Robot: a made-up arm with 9 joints. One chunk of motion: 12 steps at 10 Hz.
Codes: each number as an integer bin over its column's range. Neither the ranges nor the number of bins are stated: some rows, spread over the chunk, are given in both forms.
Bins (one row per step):
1: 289 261 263 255 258 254
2: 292 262 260 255 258 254
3: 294 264 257 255 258 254
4: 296 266 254 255 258 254
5: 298 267 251 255 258 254
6: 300 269 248 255 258 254
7: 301 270 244 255 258 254
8: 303 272 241 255 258 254
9: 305 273 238 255 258 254
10: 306 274 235 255 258 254
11: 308 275 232 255 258 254
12: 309 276 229 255 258 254
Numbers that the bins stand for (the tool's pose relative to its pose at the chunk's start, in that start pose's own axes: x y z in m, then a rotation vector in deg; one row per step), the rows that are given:
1: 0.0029 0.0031 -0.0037 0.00 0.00 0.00
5: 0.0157 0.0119 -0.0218 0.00 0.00 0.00
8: 0.0229 0.0192 -0.0368 0.00 0.00 0.00
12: 0.0314 0.0251 -0.0549 0.00 0.00 0.00
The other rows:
2: 0.0071 0.0045 -0.0082 0.00 0.00 0.00
3: 0.0100 0.0075 -0.0127 0.00 0.00 0.00
4: 0.0129 0.0104 -0.0173 0.00 0.00 0.00
6: 0.0186 0.0148 -0.0263 0.00 0.00 0.00
7: 0.0200 0.0163 -0.0323 0.00 0.00 0.00
9: 0.0257 0.0207 -0.0414 0.00 0.00 0.00
10: 0.0271 0.0222 -0.0459 0.00 0.00 0.00
11: 0.0300 0.0236 -0.0504 0.00 0.00 0.00

